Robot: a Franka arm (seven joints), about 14 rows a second.
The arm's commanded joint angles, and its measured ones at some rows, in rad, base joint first. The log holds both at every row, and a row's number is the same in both.
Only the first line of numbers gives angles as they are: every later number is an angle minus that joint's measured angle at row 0.
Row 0, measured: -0.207, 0.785, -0.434, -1.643, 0.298, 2.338, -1.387
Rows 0 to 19, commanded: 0.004, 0.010, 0.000, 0.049, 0.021, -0.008, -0.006; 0.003, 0.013, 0.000, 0.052, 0.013, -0.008, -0.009; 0.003, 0.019, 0.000, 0.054, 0.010, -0.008, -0.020; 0.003, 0.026, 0.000, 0.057, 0.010, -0.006, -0.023; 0.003, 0.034, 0.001, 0.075, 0.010, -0.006, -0.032; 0.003, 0.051, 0.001, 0.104, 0.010, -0.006, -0.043; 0.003, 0.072, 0.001, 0.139, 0.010, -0.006, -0.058; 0.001, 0.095, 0.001, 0.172, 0.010, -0.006, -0.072; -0.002, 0.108, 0.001, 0.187, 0.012, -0.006, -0.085; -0.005, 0.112, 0.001, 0.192, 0.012, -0.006, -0.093; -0.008, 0.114, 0.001, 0.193, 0.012, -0.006, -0.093; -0.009, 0.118, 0.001, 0.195, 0.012, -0.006, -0.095; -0.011, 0.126, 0.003, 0.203, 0.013, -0.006, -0.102; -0.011, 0.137, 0.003, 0.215, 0.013, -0.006, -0.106; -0.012, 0.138, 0.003, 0.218, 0.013, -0.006, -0.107; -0.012, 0.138, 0.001, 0.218, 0.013, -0.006, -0.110; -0.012, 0.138, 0.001, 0.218, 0.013, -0.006, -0.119; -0.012, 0.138, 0.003, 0.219, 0.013, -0.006, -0.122; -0.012, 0.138, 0.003, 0.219, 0.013, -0.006, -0.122; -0.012, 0.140, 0.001, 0.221, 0.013, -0.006, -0.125
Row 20, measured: -0.004, 0.120, 0.003, 0.186, 0.000, 0.000, -0.101
